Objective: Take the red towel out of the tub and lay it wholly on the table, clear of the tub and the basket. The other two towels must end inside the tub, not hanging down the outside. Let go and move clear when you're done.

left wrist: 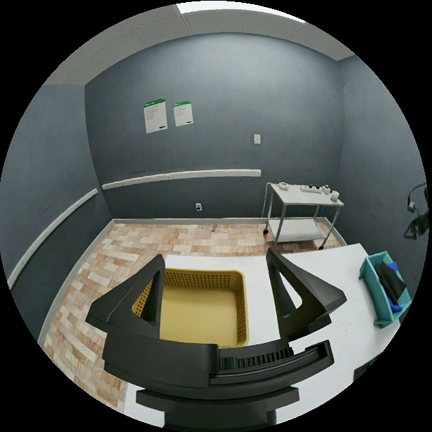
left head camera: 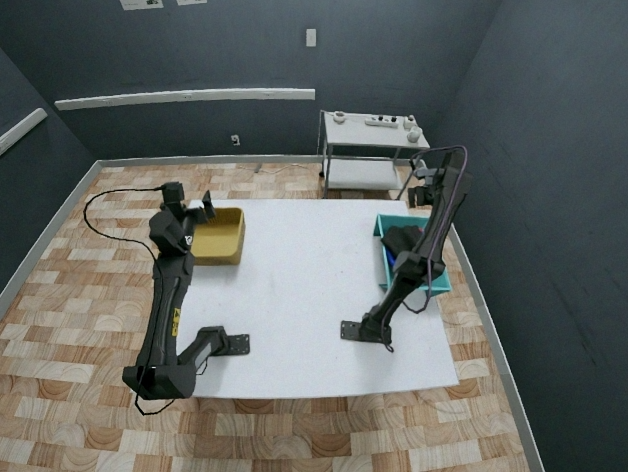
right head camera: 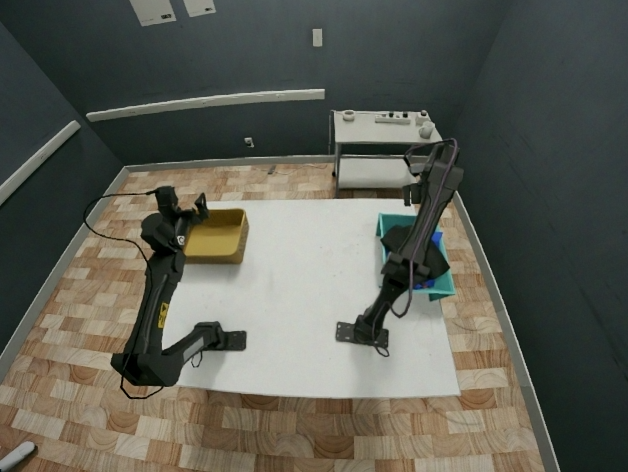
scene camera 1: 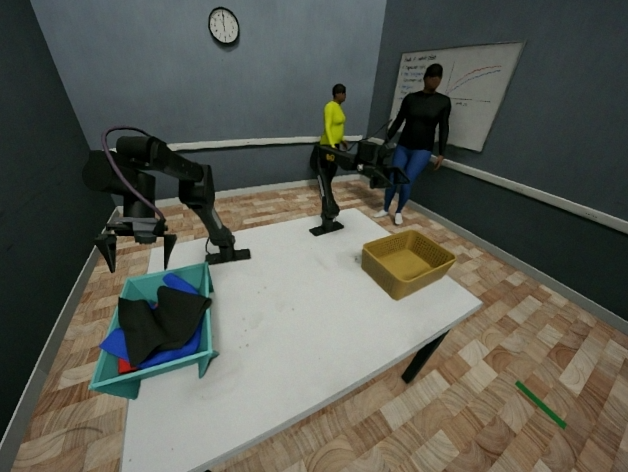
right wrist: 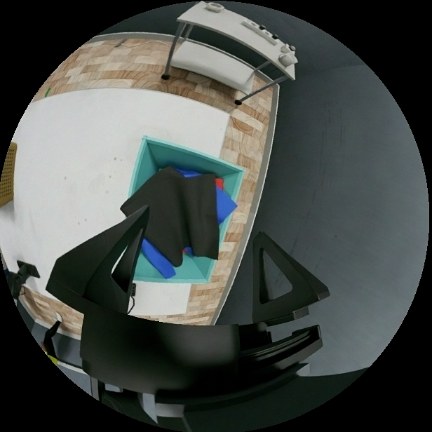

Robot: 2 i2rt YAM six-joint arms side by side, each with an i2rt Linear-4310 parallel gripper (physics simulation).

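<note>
The teal tub (scene camera 1: 172, 366) (right wrist: 195, 152) stands at the table's edge. A black towel (scene camera 1: 162, 319) (right wrist: 185, 215) lies spread on top in it, one corner over the rim on the basket's side. A blue towel (scene camera 1: 177, 353) (right wrist: 159, 259) lies beneath, one corner poking over the opposite rim. Small parts of the red towel (scene camera 1: 125, 365) (right wrist: 220, 183) show under both; the rest is hidden. My right gripper (scene camera 1: 139, 267) (right wrist: 207, 224) is open and empty, above the tub. My left gripper (left wrist: 214, 256) is open and empty, above the yellow basket (scene camera 1: 385, 279) (left wrist: 246, 310).
The white table (scene camera 1: 294, 345) (left head camera: 304, 284) stretches between tub and basket. A grey cart (left head camera: 375, 132) (right head camera: 380, 132) stands behind the table, near the tub side. Two people, one in yellow (scene camera 1: 333, 124) and one in black (scene camera 1: 423, 116), stand beyond the table in the scene camera.
</note>
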